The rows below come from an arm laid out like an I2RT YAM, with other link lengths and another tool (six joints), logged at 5 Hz.
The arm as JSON. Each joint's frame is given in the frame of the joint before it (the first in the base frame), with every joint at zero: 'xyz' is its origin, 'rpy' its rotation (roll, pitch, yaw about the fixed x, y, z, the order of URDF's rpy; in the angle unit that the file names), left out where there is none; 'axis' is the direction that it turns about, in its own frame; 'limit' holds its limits. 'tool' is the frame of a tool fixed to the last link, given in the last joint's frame.
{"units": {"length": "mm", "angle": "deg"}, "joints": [
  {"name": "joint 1", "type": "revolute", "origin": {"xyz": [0.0, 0.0, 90.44]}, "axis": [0.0, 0.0, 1.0], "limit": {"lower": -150.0, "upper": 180.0}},
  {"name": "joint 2", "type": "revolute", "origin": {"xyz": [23.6, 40.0, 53.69]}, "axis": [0.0, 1.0, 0.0], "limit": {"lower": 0.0, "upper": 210.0}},
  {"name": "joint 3", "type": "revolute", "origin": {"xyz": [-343.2, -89.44, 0.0]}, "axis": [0.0, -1.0, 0.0], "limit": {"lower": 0.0, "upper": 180.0}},
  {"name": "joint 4", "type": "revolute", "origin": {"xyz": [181.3, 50.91, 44.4]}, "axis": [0.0, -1.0, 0.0], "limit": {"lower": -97.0, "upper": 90.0}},
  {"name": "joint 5", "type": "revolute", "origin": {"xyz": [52.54, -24.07, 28.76]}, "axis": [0.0, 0.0, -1.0], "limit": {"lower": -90.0, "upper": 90.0}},
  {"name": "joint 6", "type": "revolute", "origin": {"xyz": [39.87, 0.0, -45.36]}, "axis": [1.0, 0.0, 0.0], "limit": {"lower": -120.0, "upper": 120.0}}
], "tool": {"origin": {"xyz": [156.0, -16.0, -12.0], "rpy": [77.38, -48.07, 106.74]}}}
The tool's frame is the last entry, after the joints.
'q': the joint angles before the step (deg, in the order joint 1, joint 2, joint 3, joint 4, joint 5, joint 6). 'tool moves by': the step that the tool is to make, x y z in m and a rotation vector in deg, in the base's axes. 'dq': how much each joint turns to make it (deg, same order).
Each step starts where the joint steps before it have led.
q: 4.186, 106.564, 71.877, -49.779, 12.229, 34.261
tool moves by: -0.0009, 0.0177, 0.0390, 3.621, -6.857, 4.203
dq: 1.414, -7.368, 2.509, -2.314, -3.433, -2.302
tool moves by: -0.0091, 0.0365, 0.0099, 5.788, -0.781, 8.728
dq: 3.188, -3.057, -0.136, -1.041, -6.820, -4.025
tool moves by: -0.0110, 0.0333, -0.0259, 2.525, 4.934, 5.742
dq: 4.781, 2.730, -4.041, 2.422, -3.560, -0.180
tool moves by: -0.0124, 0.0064, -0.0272, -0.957, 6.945, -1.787
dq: 1.507, 4.578, -2.637, 0.350, -0.372, 3.365
